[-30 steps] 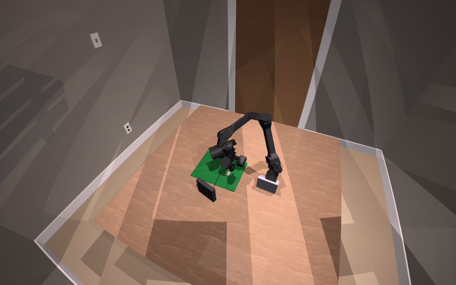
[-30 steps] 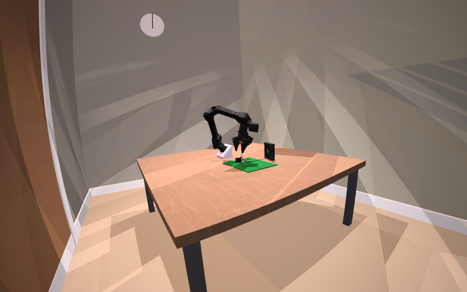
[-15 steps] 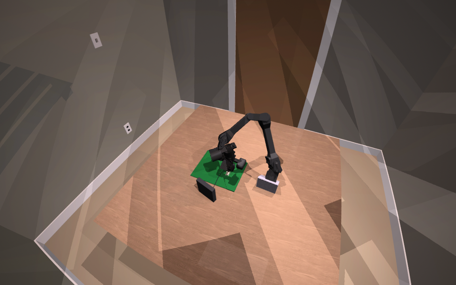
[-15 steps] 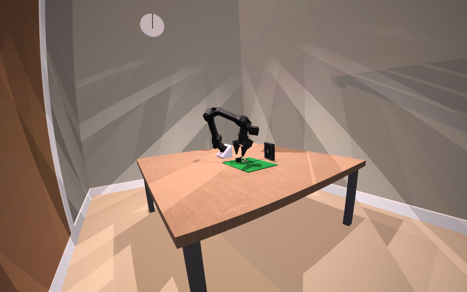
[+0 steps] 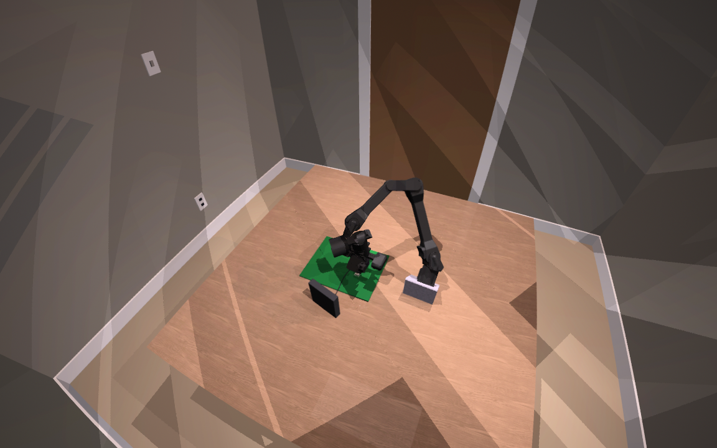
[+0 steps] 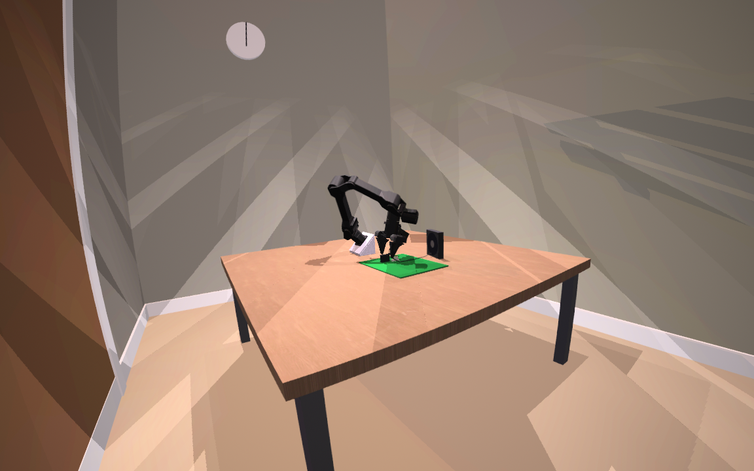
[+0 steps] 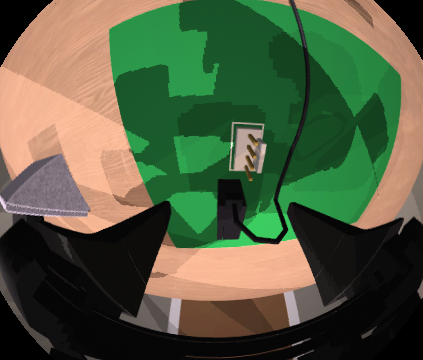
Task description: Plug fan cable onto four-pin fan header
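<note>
The green board is 8 cm ahead of my gripper tip, 4 cm below it and 3 cm to the left of it. The rest, counted from my gripper tip: black fan (22 cm to the left, 5 cm ahead, 3 cm above); black plug (1 cm to the right, 1 cm below).
</note>
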